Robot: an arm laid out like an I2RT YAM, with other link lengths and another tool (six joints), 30 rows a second.
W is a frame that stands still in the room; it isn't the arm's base.
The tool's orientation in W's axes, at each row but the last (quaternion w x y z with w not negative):
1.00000, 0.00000, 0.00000, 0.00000
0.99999, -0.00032, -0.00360, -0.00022
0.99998, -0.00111, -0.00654, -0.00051
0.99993, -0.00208, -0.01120, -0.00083
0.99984, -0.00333, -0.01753, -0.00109
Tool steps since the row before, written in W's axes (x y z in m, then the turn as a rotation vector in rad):
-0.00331, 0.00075, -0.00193, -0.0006, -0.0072, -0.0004
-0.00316, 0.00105, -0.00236, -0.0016, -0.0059, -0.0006
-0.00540, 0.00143, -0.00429, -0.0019, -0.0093, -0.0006
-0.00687, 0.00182, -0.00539, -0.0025, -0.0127, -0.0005
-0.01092, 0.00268, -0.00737, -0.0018, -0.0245, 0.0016
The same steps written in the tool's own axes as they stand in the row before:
-0.00331, 0.00075, -0.00193, -0.0006, -0.0072, -0.0004
-0.00318, 0.00105, -0.00234, -0.0016, -0.0059, -0.0006
-0.00546, 0.00143, -0.00422, -0.0019, -0.0093, -0.0006
-0.00699, 0.00183, -0.00523, -0.0025, -0.0127, -0.0005
-0.01118, 0.00270, -0.00696, -0.0017, -0.0245, 0.0015

